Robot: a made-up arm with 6 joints. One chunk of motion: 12 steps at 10 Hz.
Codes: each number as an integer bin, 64 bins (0 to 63) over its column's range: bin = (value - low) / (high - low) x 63, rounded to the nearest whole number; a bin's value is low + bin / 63 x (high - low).
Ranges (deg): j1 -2..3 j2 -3..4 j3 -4..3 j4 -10..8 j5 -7..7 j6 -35..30
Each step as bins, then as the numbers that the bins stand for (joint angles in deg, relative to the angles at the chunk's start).
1 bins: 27 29 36 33 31 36
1 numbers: 0.14 0.22 0.00 -0.57 -0.11 2.14
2 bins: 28 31 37 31 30 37
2 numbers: 0.22 0.44 0.11 -1.14 -0.33 3.17
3 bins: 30 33 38 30 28 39
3 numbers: 0.38 0.67 0.22 -1.43 -0.78 5.24
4 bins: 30 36 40 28 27 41
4 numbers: 0.38 1.00 0.44 -2.00 -1.00 7.30
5 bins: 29 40 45 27 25 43
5 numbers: 0.30 1.44 1.00 -2.29 -1.44 9.37
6 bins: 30 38 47 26 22 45
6 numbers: 0.38 1.22 1.22 -2.57 -2.11 11.43
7 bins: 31 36 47 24 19 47
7 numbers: 0.46 1.00 1.22 -3.14 -2.78 13.49
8 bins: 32 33 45 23 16 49
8 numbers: 0.54 0.67 1.00 -3.43 -3.44 15.56
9 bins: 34 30 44 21 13 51
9 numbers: 0.70 0.33 0.89 -4.00 -4.11 17.62
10 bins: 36 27 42 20 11 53
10 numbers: 0.86 0.00 0.67 -4.29 -4.56 19.68
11 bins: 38 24 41 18 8 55
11 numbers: 1.02 -0.33 0.56 -4.86 -5.22 21.75
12 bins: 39 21 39 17 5 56
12 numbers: 1.10 -0.67 0.33 -5.14 -5.89 22.78
